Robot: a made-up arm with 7 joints. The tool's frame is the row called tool.
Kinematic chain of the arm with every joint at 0, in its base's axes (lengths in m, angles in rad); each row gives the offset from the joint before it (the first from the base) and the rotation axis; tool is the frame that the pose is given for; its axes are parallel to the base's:
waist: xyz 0.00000 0.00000 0.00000 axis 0 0.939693 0.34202
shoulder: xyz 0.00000 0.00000 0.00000 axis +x
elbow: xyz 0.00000 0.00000 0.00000 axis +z
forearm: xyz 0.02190 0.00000 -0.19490 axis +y
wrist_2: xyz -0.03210 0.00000 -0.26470 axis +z
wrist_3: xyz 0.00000 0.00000 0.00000 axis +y
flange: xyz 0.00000 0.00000 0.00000 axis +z
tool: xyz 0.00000 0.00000 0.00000
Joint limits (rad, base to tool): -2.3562..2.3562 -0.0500..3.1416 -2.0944..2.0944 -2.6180..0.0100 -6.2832..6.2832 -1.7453..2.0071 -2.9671..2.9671
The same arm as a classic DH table. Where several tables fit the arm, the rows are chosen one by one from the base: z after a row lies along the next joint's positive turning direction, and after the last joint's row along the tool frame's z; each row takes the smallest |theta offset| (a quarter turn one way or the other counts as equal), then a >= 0, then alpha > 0; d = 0 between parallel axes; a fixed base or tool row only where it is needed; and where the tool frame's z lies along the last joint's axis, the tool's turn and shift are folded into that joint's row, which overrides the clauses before.
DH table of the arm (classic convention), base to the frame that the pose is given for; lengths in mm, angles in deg. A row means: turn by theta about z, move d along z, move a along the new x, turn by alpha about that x. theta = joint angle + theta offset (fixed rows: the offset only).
base (fixed): a 0, alpha -70, d 0, theta_offset 0
waist: a 0, alpha 90, d 0, theta_offset 90
shoulder: a 0, alpha -90, d 0, theta_offset 70
elbow: a 21.9, alpha -90, d -194.9, theta_offset -90
forearm: a -32.1, alpha 90, d 0, theta_offset 0
wrist_2: a 0, alpha -90, d -264.7, theta_offset 0
wrist_3: a 0, alpha 90, d 0, theta_offset 0
flange: a 0, alpha 0, d 0, theta_offset 0
Joint limits (deg, base to tool): -135..135 -2.86..180 -120..120 -150..0.57 -360..360 -100..115 -170..170

